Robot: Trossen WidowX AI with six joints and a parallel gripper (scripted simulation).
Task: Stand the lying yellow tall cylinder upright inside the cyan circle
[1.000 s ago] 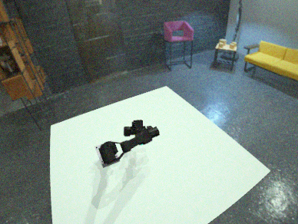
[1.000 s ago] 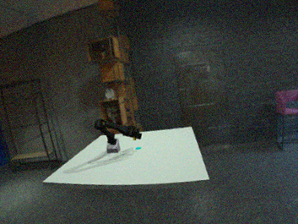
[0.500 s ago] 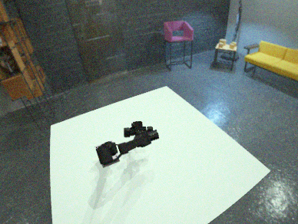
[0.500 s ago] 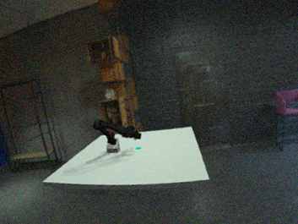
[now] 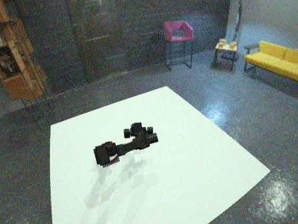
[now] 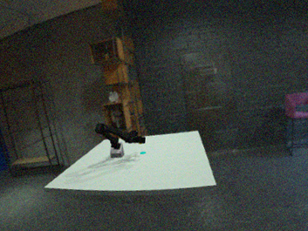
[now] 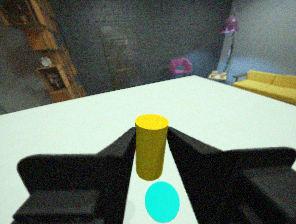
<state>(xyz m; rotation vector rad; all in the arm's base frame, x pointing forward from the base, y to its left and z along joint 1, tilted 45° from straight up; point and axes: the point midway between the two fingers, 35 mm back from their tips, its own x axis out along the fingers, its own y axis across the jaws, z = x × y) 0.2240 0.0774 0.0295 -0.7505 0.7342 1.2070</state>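
My gripper tip is 15 cm above the cyan circle, 1 cm to the left of it and 1 cm short of it. From my gripper tip the other things lie so: yellow tall cylinder 2 cm below.
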